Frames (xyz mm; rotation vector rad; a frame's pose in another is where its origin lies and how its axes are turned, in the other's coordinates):
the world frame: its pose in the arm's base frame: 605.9 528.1 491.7 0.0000 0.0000 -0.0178
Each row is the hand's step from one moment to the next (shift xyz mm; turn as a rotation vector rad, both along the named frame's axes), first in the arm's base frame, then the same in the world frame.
Working: the arm's base frame: its pose in the world frame: -596.4 -538.8 -491.7 0.0000 0.0000 0.0178

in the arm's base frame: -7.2 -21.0 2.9 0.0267 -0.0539 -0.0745
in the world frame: -6.8 -21.1 2.9 0.0277 -0.0534 -0.0745
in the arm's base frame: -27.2 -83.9 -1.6 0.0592 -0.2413 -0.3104
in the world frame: -25.7 -84.4 -1.6 0.0635 -0.2402 -0.3104
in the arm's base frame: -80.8 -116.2 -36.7 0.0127 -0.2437 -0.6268
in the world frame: -78.7 -117.6 -36.7 0.0170 -0.2434 -0.6268
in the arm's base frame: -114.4 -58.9 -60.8 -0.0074 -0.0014 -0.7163
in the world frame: -113.3 -60.9 -60.8 -0.0074 -0.0015 -0.7163
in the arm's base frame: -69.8 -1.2 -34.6 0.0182 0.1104 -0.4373
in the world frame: -69.8 -2.4 -34.6 0.0162 0.1107 -0.4373
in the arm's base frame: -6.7 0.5 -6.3 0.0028 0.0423 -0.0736
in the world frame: -6.7 0.4 -6.3 0.0020 0.0423 -0.0736
